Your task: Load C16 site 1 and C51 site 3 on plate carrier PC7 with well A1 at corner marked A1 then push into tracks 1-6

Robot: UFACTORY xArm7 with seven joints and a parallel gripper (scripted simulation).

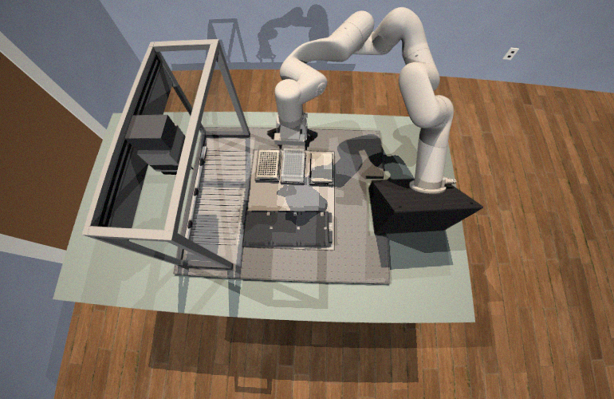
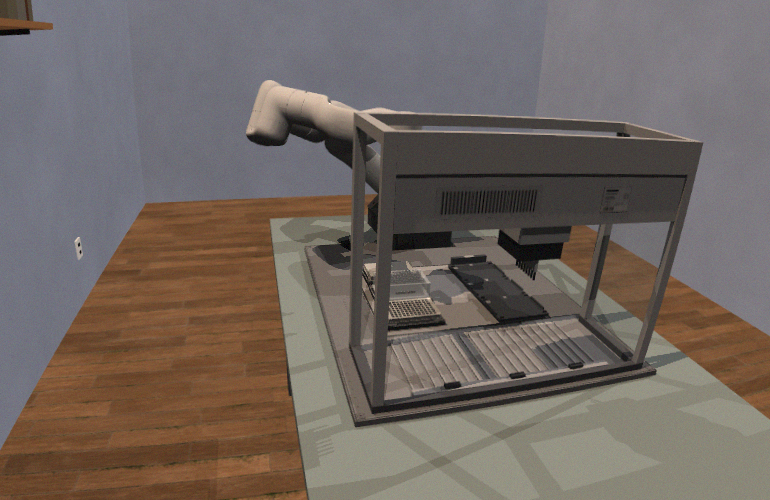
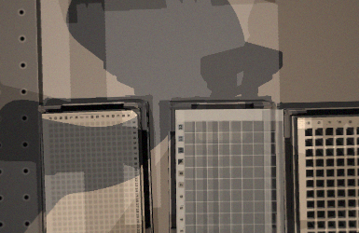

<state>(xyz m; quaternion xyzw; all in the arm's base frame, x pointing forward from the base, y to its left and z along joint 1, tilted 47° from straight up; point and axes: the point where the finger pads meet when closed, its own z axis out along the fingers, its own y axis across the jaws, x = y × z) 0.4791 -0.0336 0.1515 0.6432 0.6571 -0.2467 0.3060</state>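
Right now my hand is 160 mm above the nest S2, 10 mm to the right of it and 10 mm short of it. The rest, counted from my hand: dark plate carrier PC7: 260 mm to the left, 150 mm below, 20 mm ahead; dark nest S1: 160 mm below, 110 mm behind, 10 mm to the left.
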